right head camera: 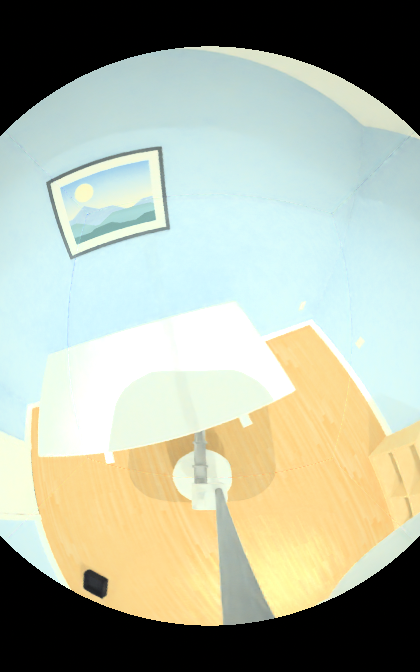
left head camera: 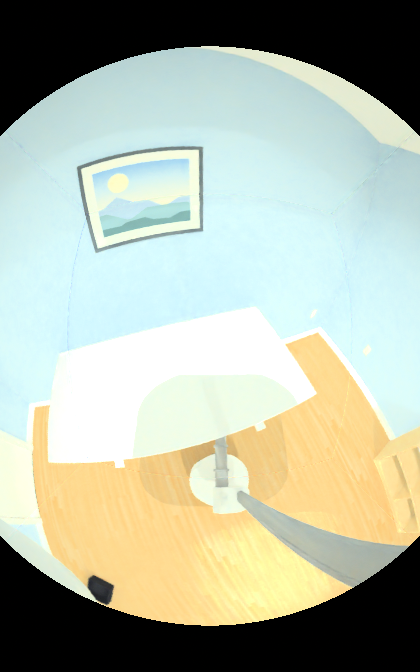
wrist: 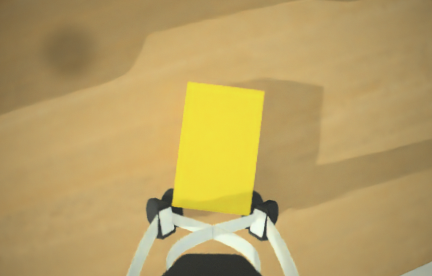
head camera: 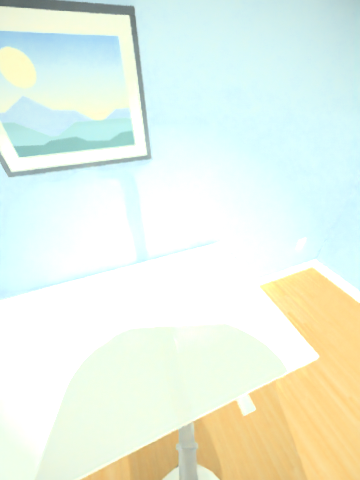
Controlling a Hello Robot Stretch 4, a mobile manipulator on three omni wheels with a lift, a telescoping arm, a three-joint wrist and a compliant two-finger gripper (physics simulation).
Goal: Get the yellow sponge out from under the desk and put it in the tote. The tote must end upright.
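Frame: origin at the robot's base, x ahead, y left, z up, level; metres.
Seen in the pictures: gripper, fingertip midpoint: [wrist: 212, 205].
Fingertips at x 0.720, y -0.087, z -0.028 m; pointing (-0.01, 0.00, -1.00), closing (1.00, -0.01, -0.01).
Note:
A point is followed by its place in that frame.
In the wrist view the yellow sponge [wrist: 218, 145] {x 0.724, y -0.029, z 0.018 m} points away from my gripper, with its near end between the two dark fingertips. My gripper [wrist: 212, 205] {x 0.720, y -0.087, z -0.028 m} is shut on that near end, with a fingertip against each long side. The sponge's shadow falls on the wooden floor to its right; I cannot tell whether the sponge touches the floor. The white desk [head camera: 100, 305] {x 0.686, y 0.389, z 0.693 m} [left head camera: 100, 400] {x 0.375, y 0.646, z 0.693 m} [right head camera: 75, 420] hides the gripper and sponge from the head views. I cannot make out the tote for certain; a small black box-like thing [left head camera: 101, 590] [right head camera: 95, 583] stands on the floor at the lower left.
A grey arm segment [head camera: 186, 445] {x 0.231, y 0.001, z 0.404 m} [left head camera: 220, 457] {x 0.156, y 0.002, z 0.395 m} [right head camera: 200, 450] runs in under the desk's front edge. A wooden shelf unit [left head camera: 405, 446] {x -0.200, y -1.629, z 0.406 m} [right head camera: 400, 442] stands at the right. The wall with a framed picture [head camera: 141, 100] {x 1.023, y 0.111, z 1.486 m} rises behind the desk.

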